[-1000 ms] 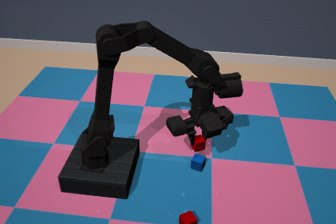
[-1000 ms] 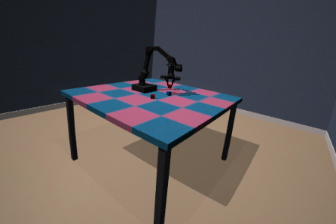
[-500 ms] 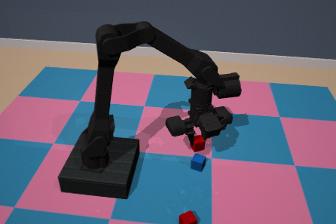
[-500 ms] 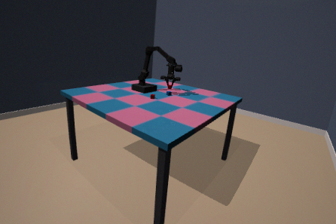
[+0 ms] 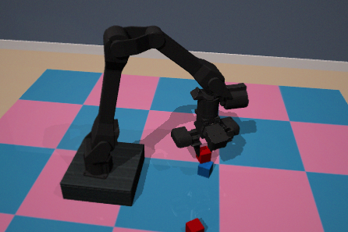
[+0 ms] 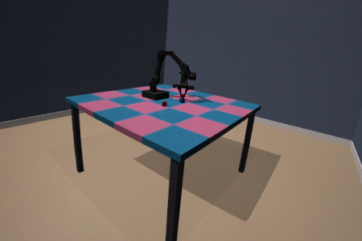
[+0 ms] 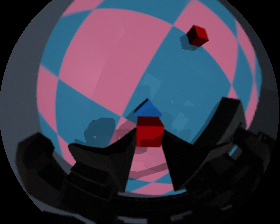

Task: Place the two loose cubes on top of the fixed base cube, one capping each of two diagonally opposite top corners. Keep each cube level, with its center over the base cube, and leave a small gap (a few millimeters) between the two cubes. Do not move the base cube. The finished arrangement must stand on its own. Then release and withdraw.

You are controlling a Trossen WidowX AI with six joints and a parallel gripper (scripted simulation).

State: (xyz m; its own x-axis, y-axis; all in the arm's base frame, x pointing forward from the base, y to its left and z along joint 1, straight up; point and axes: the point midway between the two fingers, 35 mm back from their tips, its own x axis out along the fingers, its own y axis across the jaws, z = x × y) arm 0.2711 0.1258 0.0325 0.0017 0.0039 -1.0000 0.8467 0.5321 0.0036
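Now: gripper tip 4 cm above the blue cube, 2 cm to the left of it and 1 cm short of it.
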